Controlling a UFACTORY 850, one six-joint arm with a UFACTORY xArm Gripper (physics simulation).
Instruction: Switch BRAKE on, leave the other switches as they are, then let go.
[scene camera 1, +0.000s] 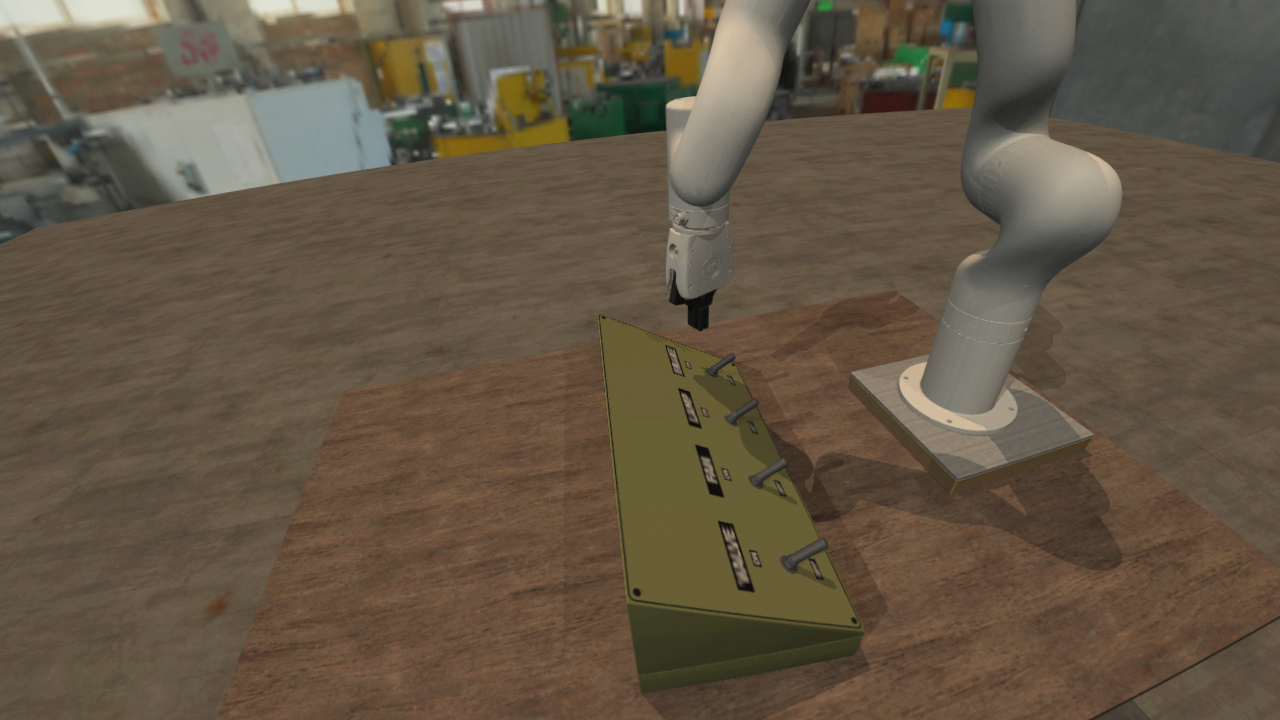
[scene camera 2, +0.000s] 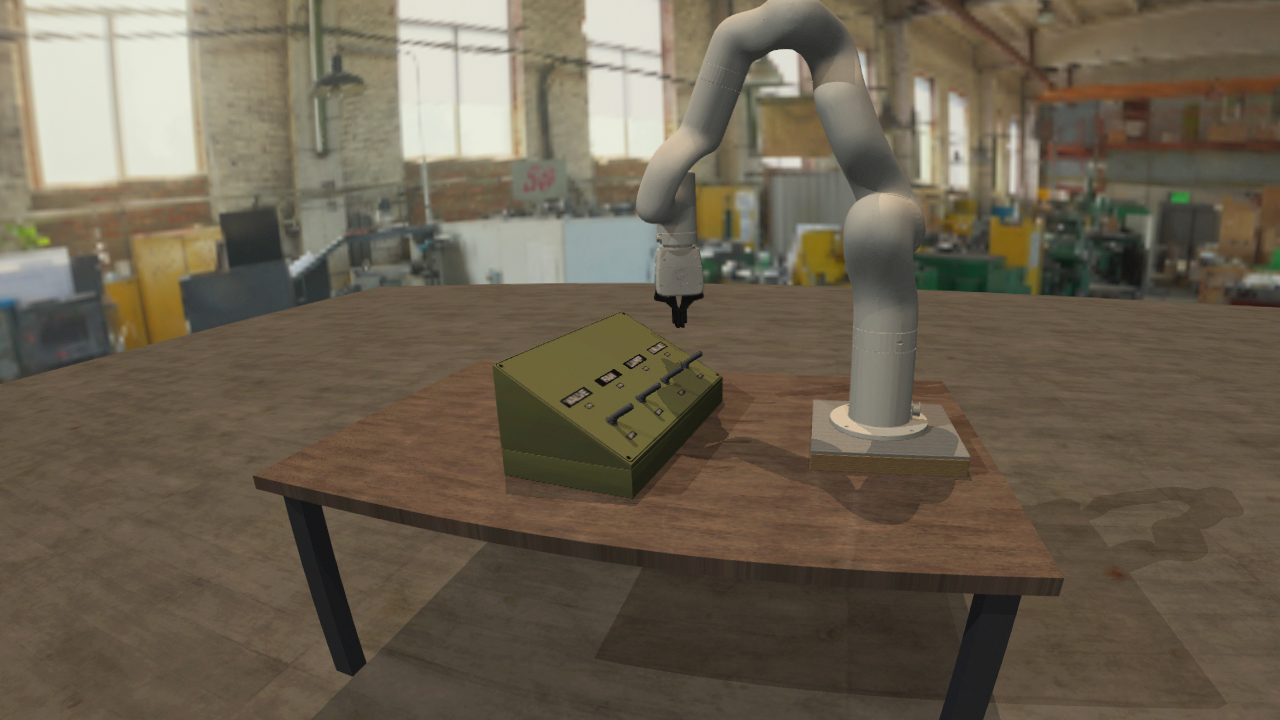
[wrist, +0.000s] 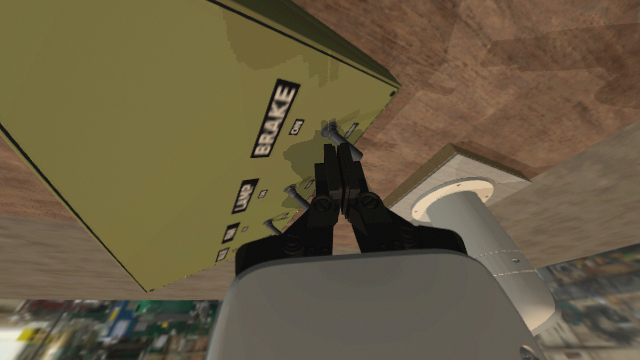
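Note:
The olive sloped switch panel carries the BRAKE switch at its far end. The BRAKE lever leans away from its ON mark, to the OFF side. The LAMP lever, the FAN lever and the VALVE lever lean the same way. My gripper is shut and empty. It hangs above the far end of the panel, near the BRAKE lever and apart from it in the scene views.
The panel stands on a brown wooden table. The arm's base plate stands on the table on the levers' side of the panel.

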